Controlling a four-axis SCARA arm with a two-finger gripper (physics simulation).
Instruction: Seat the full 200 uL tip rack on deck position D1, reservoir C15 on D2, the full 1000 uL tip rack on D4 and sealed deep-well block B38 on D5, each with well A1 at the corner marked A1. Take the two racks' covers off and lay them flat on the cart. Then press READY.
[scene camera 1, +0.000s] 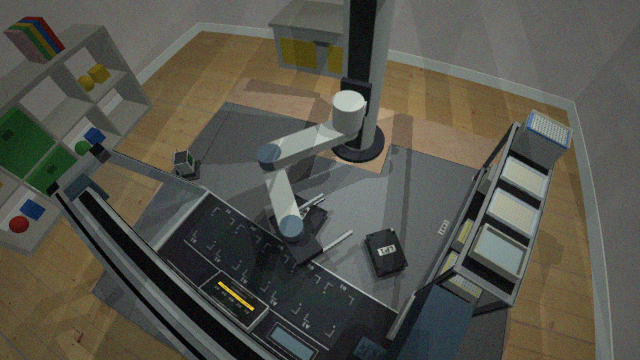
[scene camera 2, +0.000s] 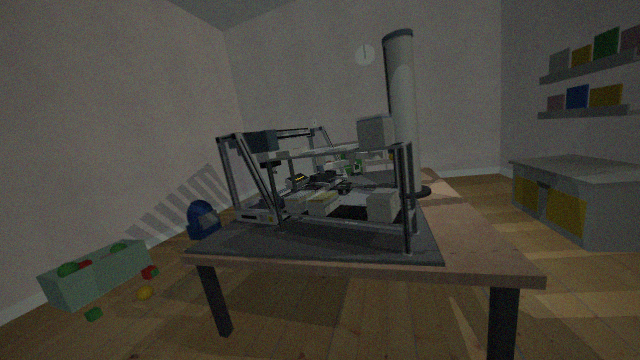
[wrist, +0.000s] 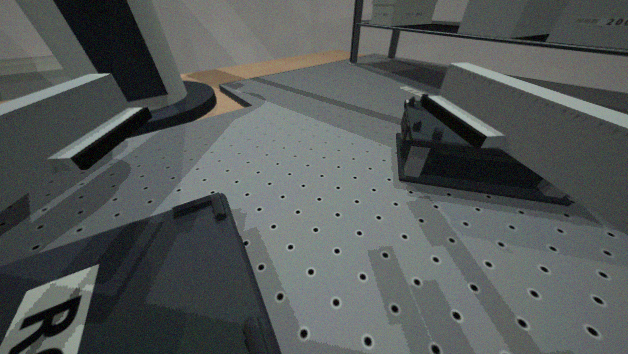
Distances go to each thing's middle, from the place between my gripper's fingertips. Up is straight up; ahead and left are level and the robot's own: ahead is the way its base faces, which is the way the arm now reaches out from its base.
I see the black plate marked LP1 (scene camera 1: 385, 247) 200 mm to the left of my hand, 60 mm below it and 50 mm ahead of it. From my hand the other things lie so: greyish tray (scene camera 1: 497, 251) 430 mm to the left, 260 mm above, 90 mm ahead.
